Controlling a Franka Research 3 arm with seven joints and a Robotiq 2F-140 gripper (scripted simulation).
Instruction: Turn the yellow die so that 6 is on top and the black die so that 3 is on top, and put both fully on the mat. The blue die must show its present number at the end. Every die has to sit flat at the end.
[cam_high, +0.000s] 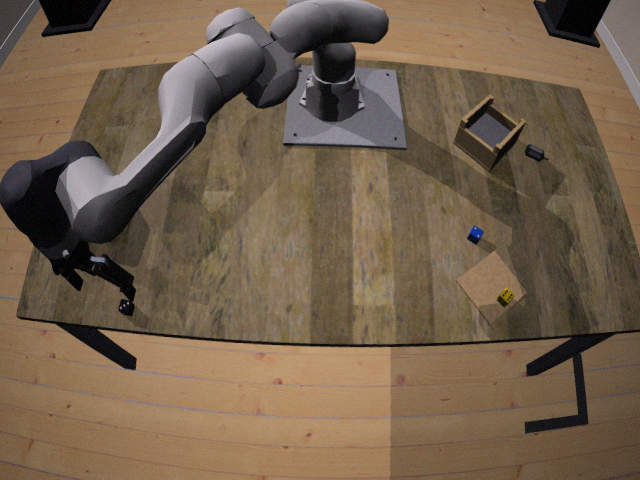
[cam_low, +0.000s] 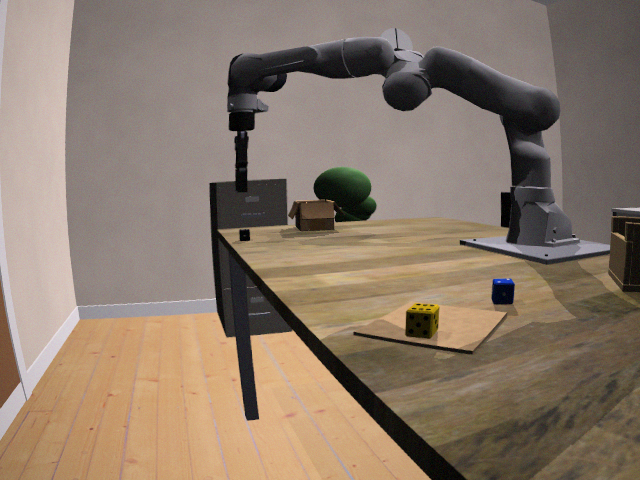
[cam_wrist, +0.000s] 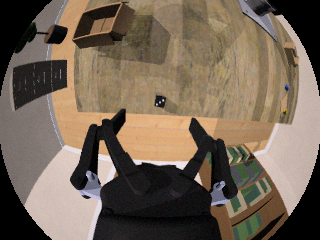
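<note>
Right now my hand is 10 mm past the black die and 140 mm above it. From my hand the other things lie so: cardboard box 260 mm behind, 200 mm to the right, 110 mm below; tan mat 130 mm behind, 870 mm to the left, 150 mm below; blue die 260 mm behind, 830 mm to the left, 140 mm below.
</note>
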